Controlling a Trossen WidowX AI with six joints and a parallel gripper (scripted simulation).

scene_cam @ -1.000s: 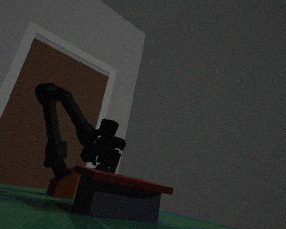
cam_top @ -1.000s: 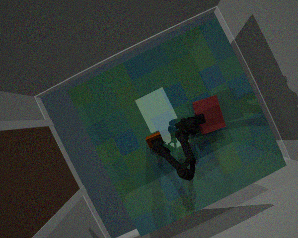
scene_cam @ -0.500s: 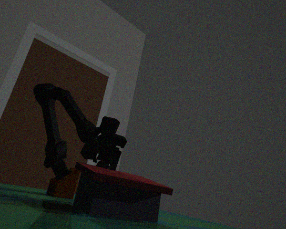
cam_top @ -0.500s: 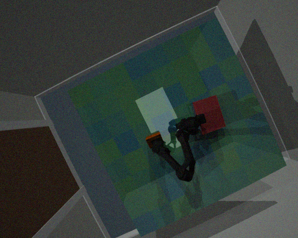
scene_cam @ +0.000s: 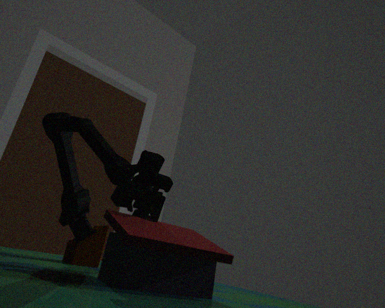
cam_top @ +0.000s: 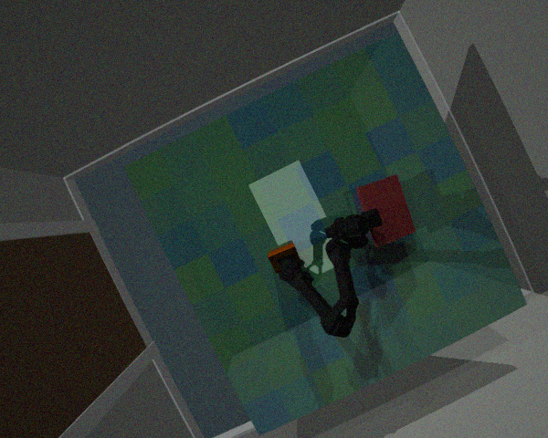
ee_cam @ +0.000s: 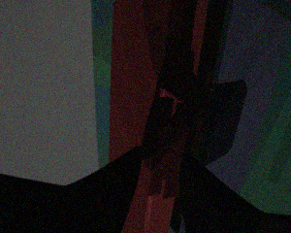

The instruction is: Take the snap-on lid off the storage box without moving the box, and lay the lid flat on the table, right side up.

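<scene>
The red lid is 80 mm ahead of my gripper tip and 20 mm below it. From my gripper tip the other things lie so: grey storage box (80 mm below, 70 mm ahead, 10 mm to the right).
</scene>
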